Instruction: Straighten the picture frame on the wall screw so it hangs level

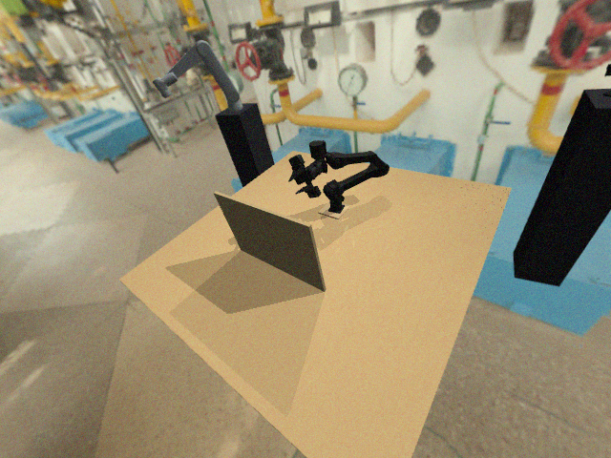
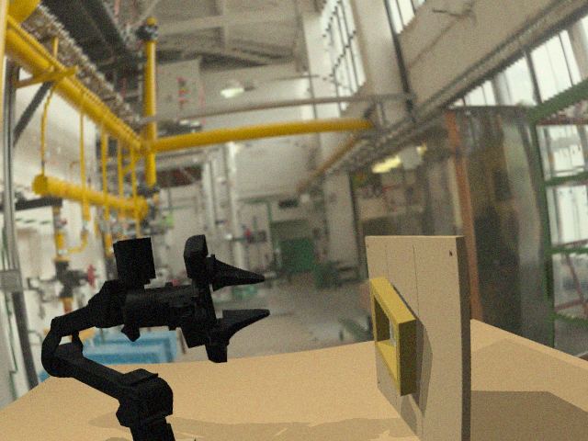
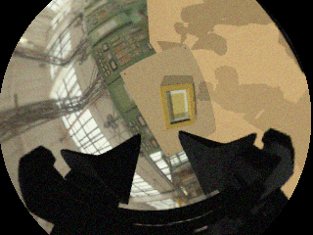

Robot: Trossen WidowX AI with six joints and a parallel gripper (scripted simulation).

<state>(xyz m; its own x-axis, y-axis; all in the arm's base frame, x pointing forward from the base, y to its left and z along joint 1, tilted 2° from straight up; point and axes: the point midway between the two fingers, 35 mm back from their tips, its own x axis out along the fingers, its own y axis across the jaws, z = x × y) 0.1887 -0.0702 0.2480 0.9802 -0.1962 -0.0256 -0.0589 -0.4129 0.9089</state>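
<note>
Right now my gripper tip is 190 mm short of the yellow picture frame, 90 mm above it and 20 mm to the left of it. From my gripper tip the other things lie so: tan wall panel 200 mm ahead, 100 mm below, 20 mm to the right.
</note>
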